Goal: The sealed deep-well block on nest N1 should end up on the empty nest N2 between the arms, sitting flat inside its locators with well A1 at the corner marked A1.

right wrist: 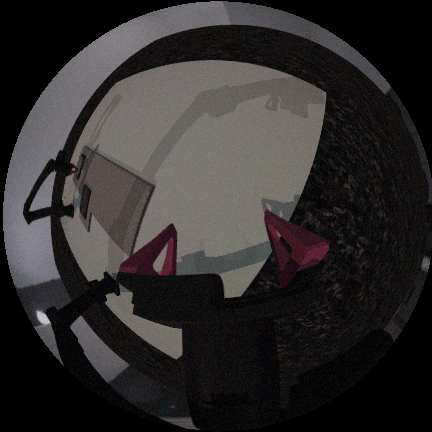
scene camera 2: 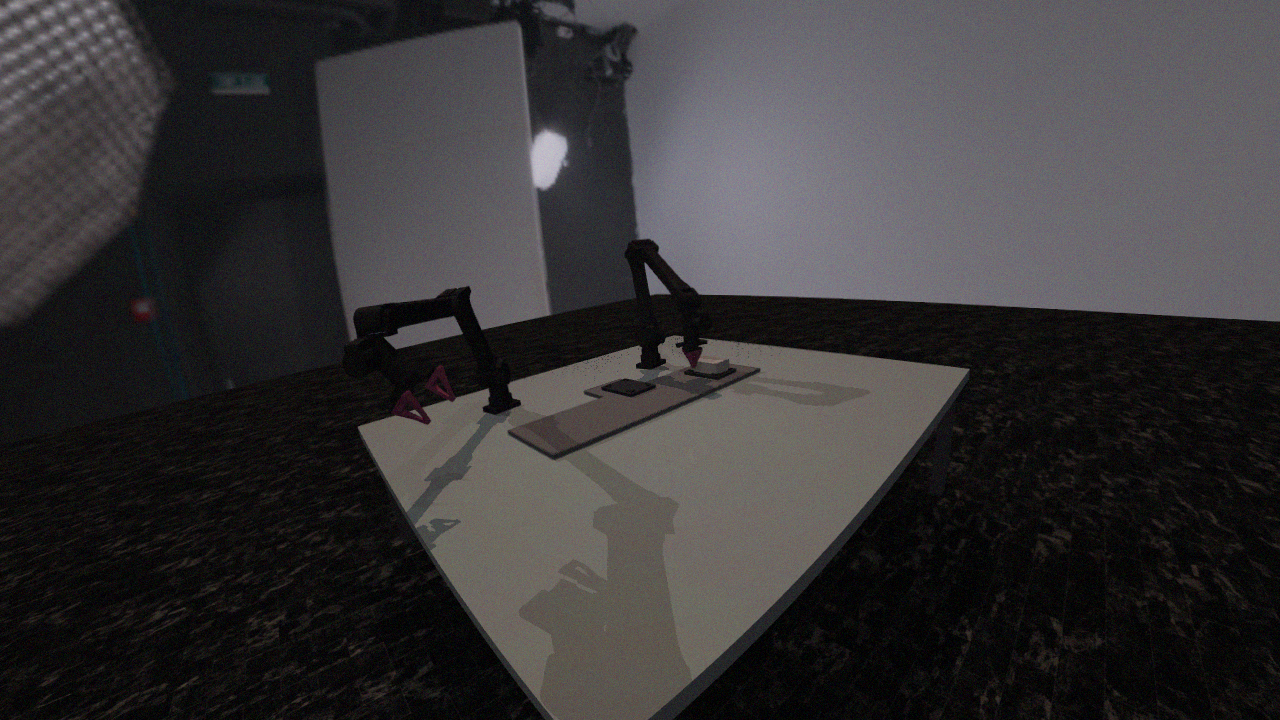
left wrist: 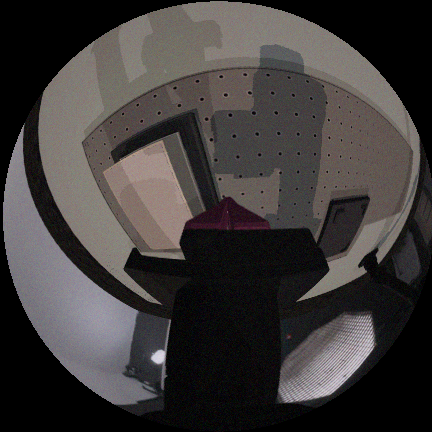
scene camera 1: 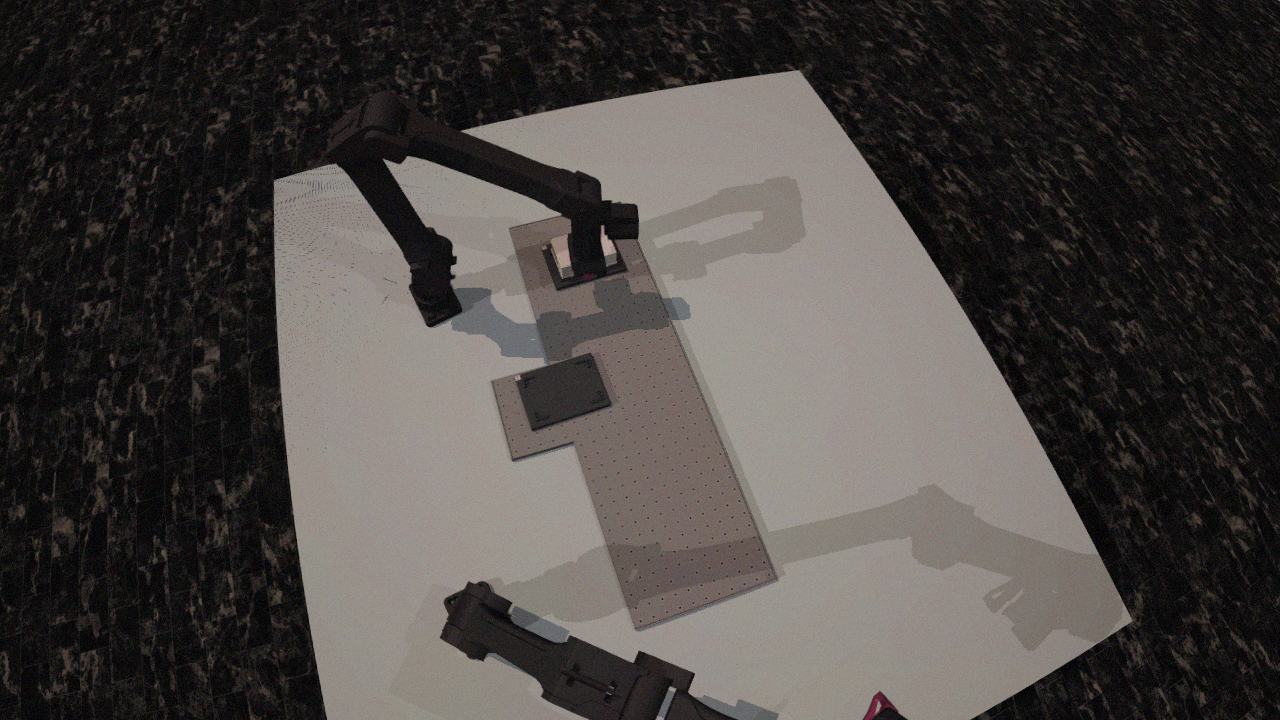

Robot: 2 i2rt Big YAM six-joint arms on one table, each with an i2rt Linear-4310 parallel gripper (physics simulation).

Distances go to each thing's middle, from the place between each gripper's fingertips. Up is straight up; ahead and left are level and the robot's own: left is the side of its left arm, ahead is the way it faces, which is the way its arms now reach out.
Now: left hand 80 mm to the right of the pale block (scene camera 1: 560, 252) and 10 mm short of it. Round my left hand: dark plate (scene camera 1: 562, 391) (230 mm to the right, 100 mm behind, 30 mm below).
Right now my right hand is 37 cm past the dark plate, 71 cm to the right of it and 20 cm above it. Also, from my right hand: pale block 27 cm behind, 102 cm to the left, 18 cm below.
